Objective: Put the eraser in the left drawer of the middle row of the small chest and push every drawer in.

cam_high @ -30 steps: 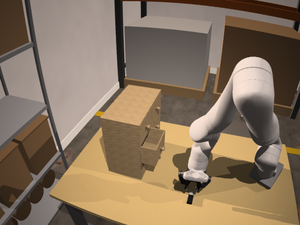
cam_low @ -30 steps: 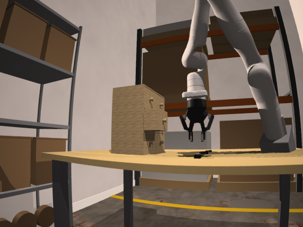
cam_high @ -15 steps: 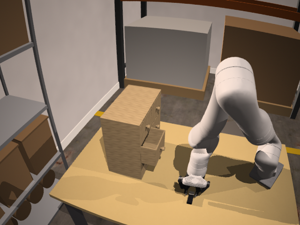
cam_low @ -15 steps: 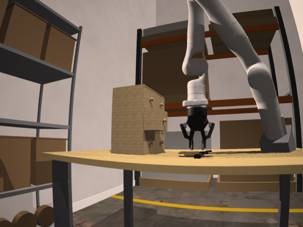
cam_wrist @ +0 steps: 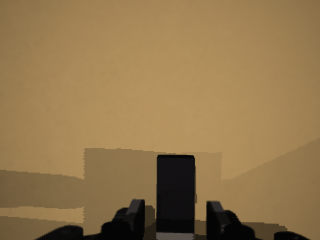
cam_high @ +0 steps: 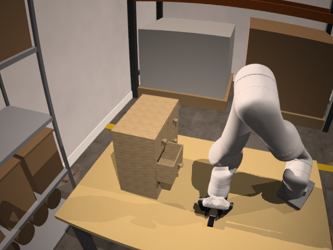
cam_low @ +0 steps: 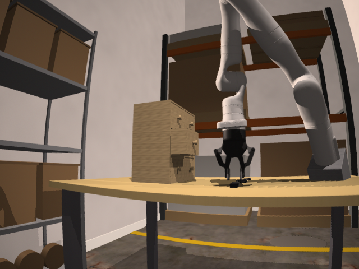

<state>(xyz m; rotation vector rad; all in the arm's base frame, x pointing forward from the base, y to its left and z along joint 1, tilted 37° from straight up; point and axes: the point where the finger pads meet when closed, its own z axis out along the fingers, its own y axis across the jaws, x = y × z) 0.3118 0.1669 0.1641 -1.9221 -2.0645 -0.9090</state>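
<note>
My gripper is now 10 mm to the left of the eraser and 30 mm above it.
</note>
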